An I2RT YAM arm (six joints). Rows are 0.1 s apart.
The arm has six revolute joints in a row. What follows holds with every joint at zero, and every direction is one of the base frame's. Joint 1 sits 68 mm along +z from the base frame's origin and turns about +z. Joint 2 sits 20 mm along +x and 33.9 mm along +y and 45.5 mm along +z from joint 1 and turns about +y. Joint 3 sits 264 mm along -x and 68.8 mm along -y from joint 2 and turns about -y. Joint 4 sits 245 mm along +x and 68.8 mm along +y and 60 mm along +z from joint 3 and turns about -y. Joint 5 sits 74 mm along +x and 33.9 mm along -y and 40.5 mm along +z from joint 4 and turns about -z. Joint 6 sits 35.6 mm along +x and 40.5 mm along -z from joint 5 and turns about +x. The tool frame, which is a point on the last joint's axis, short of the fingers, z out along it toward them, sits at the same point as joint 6; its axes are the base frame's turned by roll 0, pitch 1.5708 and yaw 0 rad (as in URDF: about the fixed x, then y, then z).
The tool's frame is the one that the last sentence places.
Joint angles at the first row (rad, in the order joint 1, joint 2, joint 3, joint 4, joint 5, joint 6):
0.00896, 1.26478, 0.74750, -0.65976, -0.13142, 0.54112
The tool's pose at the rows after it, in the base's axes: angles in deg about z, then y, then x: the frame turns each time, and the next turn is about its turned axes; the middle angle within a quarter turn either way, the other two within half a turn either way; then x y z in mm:
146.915 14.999 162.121 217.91 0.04 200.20
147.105 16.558 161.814 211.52 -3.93 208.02
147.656 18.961 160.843 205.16 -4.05 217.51
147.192 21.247 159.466 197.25 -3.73 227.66
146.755 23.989 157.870 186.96 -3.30 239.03
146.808 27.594 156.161 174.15 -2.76 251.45
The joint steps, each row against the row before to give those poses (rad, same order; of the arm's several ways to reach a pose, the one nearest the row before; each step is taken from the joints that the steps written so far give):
-0.03012, -0.03319, 0.00001, -0.04311, 0.00038, -0.00075
-0.01947, -0.04503, -0.00001, -0.02252, -0.00038, -0.02633
-0.00191, -0.05299, 0.00003, -0.01106, -0.00039, -0.01833
-0.00002, -0.05993, -0.00003, -0.01411, 0.00038, -0.00039
0.00003, -0.07171, 0.00000, -0.01794, 0.00039, -0.00379
-0.00003, -0.08430, 0.00001, -0.01870, -0.00002, -0.01680

